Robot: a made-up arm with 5 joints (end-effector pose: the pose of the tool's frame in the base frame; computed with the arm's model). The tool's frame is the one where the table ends. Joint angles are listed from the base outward.
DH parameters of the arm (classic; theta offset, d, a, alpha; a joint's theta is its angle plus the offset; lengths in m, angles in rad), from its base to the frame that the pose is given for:
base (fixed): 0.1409 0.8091 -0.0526 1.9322
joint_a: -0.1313 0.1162 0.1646 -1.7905
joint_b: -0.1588 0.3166 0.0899 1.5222
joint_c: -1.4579 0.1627 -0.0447 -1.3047
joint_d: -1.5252 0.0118 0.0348 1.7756
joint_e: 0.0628 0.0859 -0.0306 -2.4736
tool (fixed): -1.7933 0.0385 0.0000 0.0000
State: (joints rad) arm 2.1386 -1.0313 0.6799 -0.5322 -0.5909
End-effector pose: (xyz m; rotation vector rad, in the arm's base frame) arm -0.4514 -0.1172 0.6241 0.5498 2.7854 -0.9593
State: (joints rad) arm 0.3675 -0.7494 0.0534 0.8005 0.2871
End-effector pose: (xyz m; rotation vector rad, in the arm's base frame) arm -0.0538 -0.3604 1.1476 -1.8400 1.0526 -2.0707
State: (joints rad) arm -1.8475 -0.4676 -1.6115 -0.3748 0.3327
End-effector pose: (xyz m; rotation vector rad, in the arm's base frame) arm 0.1996 -0.1005 0.3820 0.6632 0.5055 -2.9327
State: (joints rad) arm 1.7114 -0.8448 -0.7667 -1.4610 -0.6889
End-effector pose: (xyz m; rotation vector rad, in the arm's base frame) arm -0.4004 -0.3459 0.8712 1.8835 -1.6044 0.5406
